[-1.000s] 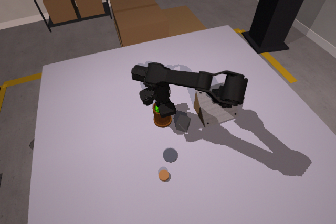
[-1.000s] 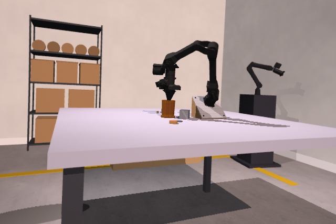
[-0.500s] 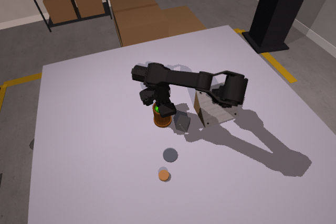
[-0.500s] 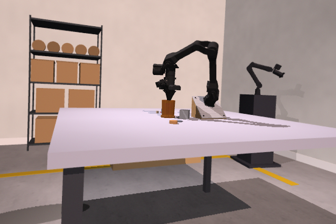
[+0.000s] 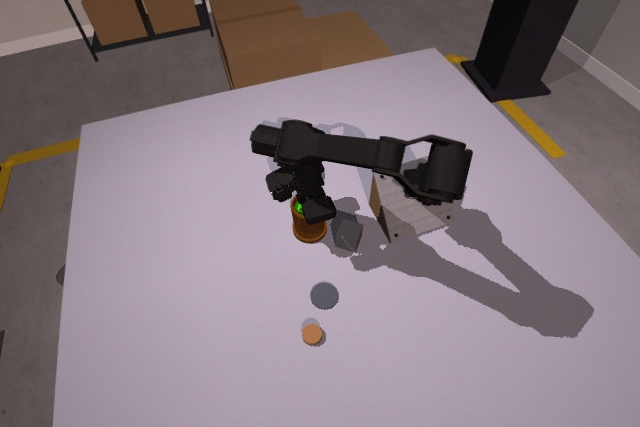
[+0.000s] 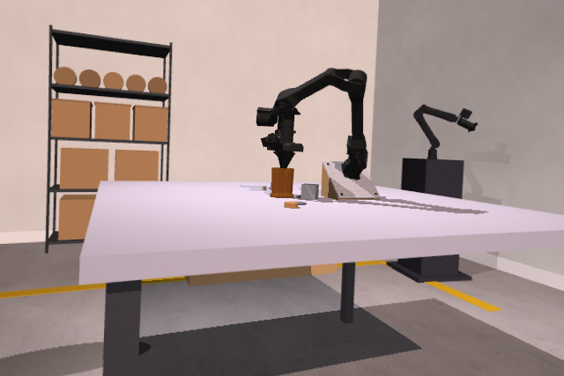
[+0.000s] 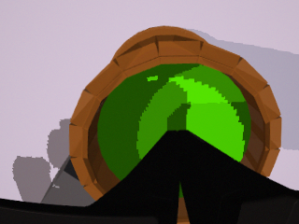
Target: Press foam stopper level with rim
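My gripper is now 40 mm above the bright green foam stopper. The rest, counted from my hand: orange disc (260 mm to the left, 110 mm below, 40 mm ahead); then grey cube (100 mm below, 80 mm behind, 50 mm to the left); then dark grey disc (180 mm to the left, 120 mm below).
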